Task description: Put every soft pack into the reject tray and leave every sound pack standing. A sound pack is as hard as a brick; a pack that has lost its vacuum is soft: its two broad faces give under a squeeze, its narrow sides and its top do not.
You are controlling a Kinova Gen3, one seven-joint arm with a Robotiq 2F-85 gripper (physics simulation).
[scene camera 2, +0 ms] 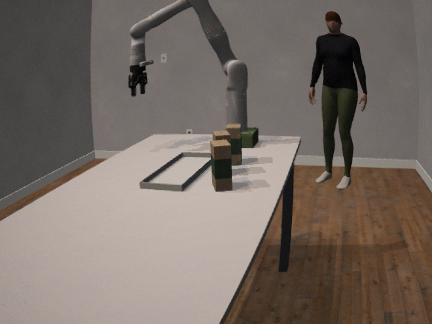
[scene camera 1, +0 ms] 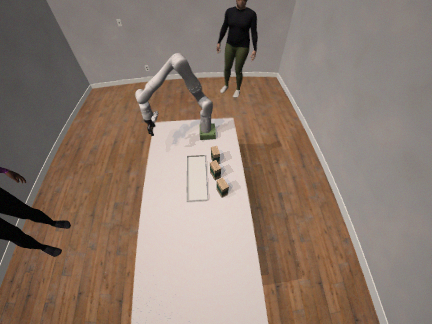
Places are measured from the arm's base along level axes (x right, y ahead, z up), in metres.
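Pixels of known places: gripper, fingertip midpoint: (scene camera 2: 138, 95) (scene camera 1: 153, 131); arm's base at its link origin: (scene camera 1: 205, 129).
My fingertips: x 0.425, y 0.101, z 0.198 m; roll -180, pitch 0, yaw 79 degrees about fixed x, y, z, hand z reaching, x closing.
Ahead of a thing's pixels: the offset from my fingertips to its top centre. Level surfaces: height alone.
Three tan packs with dark green bands stand upright in a row beside the tray: the near pack {dx -0.400, dy +0.495, dz -0.122 m} (scene camera 1: 222, 188) (scene camera 2: 221, 167), the middle pack {dx -0.379, dy +0.344, dz -0.123 m} (scene camera 1: 215, 170) (scene camera 2: 221, 135) and the far pack {dx -0.427, dy +0.209, dz -0.122 m} (scene camera 1: 215, 154) (scene camera 2: 233, 131). In scene camera 2 the near pack hides much of the middle one. Whether any pack is soft cannot be seen. The light reject tray {dx -0.245, dy +0.323, dz -0.241 m} (scene camera 1: 188, 178) (scene camera 2: 161, 187) with a grey rim lies to their left and holds no pack. My gripper (scene camera 1: 151, 133) (scene camera 2: 138, 93) is open and empty, fingers down, high near the table's far left corner, away from the packs.
The arm's green base block (scene camera 1: 208, 135) (scene camera 2: 250, 137) stands at the far end of the white table {dz -0.263 m} (scene camera 1: 195, 250) (scene camera 2: 120, 240), behind the far pack. A person (scene camera 1: 240, 30) (scene camera 2: 340, 65) stands behind the table. Another person's legs (scene camera 1: 25, 212) show at the left.
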